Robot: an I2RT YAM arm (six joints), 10 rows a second.
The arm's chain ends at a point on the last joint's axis. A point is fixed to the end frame.
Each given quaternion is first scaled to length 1.
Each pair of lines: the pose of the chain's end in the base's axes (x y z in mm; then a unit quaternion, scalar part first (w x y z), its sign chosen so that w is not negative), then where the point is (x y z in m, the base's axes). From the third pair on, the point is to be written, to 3 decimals.
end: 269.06 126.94 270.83 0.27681 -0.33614 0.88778 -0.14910
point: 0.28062 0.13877 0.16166
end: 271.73 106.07 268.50 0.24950 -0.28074 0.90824 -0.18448
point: 0.28236 0.11147 0.15873
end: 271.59 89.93 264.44 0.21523 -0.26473 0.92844 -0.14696
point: 0.273 0.102 0.155
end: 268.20 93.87 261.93 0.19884 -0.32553 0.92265 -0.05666
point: 0.256 0.120 0.155
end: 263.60 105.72 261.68 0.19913 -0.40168 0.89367 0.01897
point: 0.241 0.139 0.159
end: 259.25 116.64 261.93 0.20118 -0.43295 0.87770 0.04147
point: 0.234 0.152 0.160
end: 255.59 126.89 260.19 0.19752 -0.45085 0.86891 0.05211
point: 0.227 0.162 0.159
